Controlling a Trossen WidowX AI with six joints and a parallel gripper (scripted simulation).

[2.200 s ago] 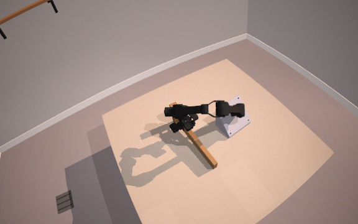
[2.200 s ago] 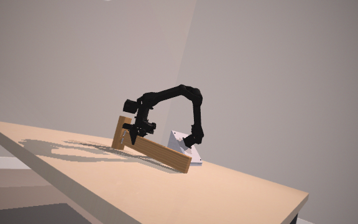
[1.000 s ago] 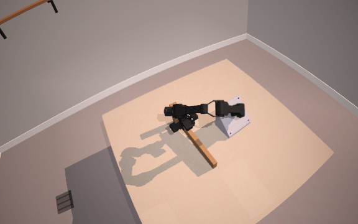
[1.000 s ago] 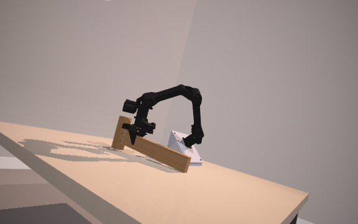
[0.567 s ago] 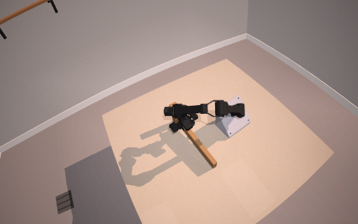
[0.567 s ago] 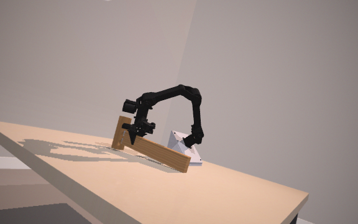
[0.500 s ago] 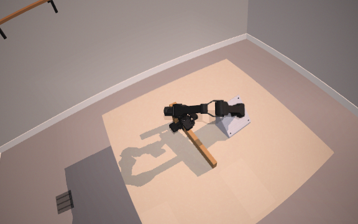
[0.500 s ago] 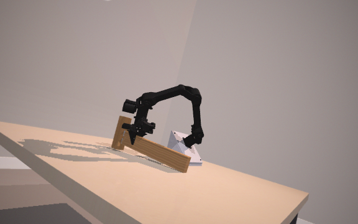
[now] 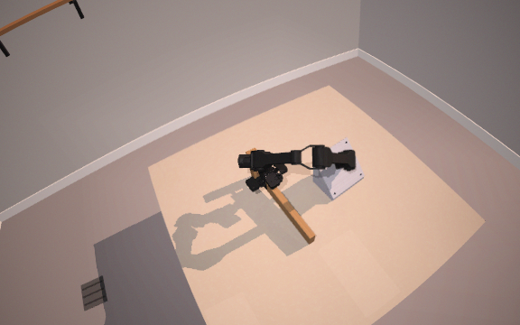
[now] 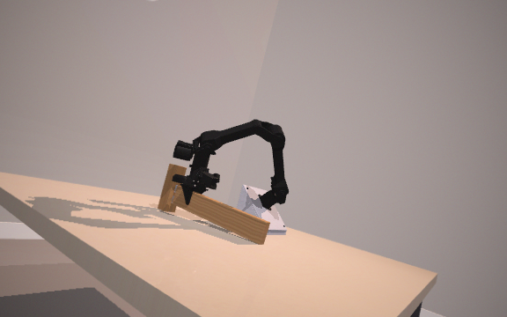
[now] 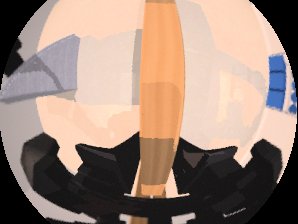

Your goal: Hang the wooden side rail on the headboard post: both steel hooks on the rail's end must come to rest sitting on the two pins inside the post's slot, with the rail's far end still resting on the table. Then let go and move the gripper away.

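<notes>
Now: the headboard post 11 cm to the right of my gripper tip, 4 cm above it and 2 cm ahead of it.
</notes>
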